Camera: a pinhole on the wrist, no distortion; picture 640 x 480 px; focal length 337.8 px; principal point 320.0 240.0 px. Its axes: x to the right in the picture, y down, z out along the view. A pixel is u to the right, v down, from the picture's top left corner.
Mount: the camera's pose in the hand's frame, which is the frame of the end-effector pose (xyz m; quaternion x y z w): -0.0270 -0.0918 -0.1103 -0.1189 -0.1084 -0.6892 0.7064
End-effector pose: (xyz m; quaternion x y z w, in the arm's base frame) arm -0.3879 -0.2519 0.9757 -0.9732 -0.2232 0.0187 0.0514
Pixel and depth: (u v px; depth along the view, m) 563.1 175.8 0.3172
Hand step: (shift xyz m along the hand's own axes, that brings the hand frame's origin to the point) -0.0778 -0.2088 0.2640
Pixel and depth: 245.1 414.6 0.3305
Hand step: 0.1454 0.0863 0.1767
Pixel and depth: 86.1 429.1 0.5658
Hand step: 0.2853 0.4661 0.2961
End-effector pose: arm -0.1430 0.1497 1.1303 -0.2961 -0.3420 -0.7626 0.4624
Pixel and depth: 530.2 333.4 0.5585
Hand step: 0.1425 -0.2406 0.5266
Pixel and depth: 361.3 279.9 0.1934
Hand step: -0.0015 -0.0523 0.0802
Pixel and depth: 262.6 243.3 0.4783
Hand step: -0.0193 0.1372 0.3174
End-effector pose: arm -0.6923 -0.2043 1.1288 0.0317 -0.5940 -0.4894 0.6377
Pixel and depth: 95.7 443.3 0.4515
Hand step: 0.2416 0.3416 0.2177
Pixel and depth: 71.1 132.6 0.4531
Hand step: -0.1749 0.3654 0.2162
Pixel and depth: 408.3 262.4 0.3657
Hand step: 0.0037 -0.0658 0.2663
